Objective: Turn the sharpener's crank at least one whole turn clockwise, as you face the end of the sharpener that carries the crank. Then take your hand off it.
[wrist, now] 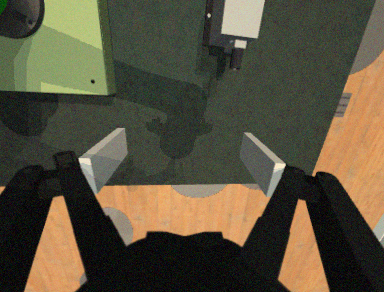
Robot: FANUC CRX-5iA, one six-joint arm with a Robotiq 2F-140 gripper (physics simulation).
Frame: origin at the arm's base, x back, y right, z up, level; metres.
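Seen in the pictures: gripper, between the fingertips: (184,143).
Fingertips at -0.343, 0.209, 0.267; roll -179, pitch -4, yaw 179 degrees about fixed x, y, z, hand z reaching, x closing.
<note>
A point is followed by its place in that frame, as x, y, z.
A box-shaped device with a black body and a pale top, which looks like the sharpener (242,19) {-0.460, 0.034, 0.076}, is at the top of the wrist view, right of centre. It is cut off by the upper edge. A small dark part like a crank or its handle (236,58) {-0.453, 0.101, 0.088} sticks out of its lower end; its exact shape is hard to tell. My gripper (184,143) {-0.343, 0.209, 0.267} is wide open and empty. Its fingertips are lower in the view than the device and apart from it.
A light green block (65,60) {-0.093, 0.113, 0.007} with a dark round part (19,17) {-0.037, 0.042, 0.028} on it is at the upper left. Both stand over a dark green surface (295,100) {-0.708, 0.190, -0.052}. Its edges show at the right and below, with orange wood-look floor (350,165) beyond. Shadows fall between the block and the device.
</note>
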